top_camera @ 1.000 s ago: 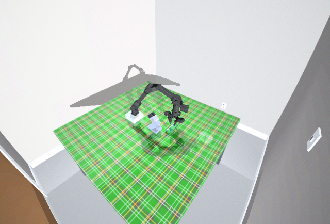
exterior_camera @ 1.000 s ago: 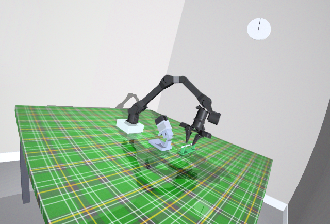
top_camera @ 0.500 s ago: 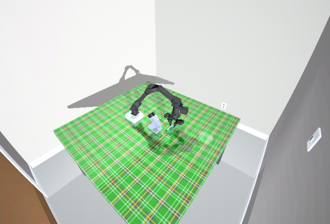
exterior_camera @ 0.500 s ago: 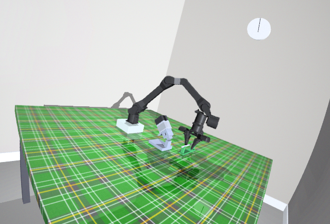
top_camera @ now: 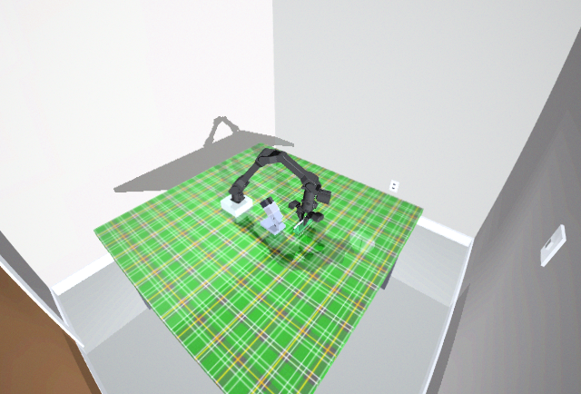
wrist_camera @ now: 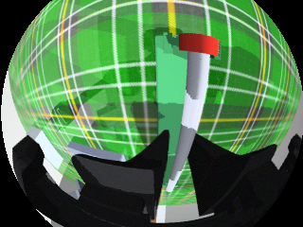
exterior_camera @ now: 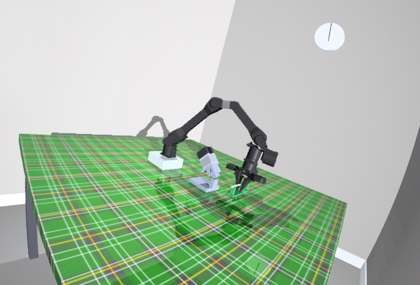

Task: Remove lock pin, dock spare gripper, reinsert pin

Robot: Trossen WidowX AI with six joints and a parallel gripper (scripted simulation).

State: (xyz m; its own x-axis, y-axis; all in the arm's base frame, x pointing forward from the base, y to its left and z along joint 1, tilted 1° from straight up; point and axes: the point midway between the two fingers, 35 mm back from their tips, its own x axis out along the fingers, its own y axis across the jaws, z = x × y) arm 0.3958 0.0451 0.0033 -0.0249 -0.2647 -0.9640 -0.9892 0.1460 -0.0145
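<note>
Right now my gripper tip is 1 cm to the right of the green u-shaped cradle and 1 cm below it. Also, from my gripper tip: light grey mount (12 cm behind, 8 cm to the right, 4 cm above); spare gripper (14 cm behind, 7 cm to the right, 10 cm above).
</note>
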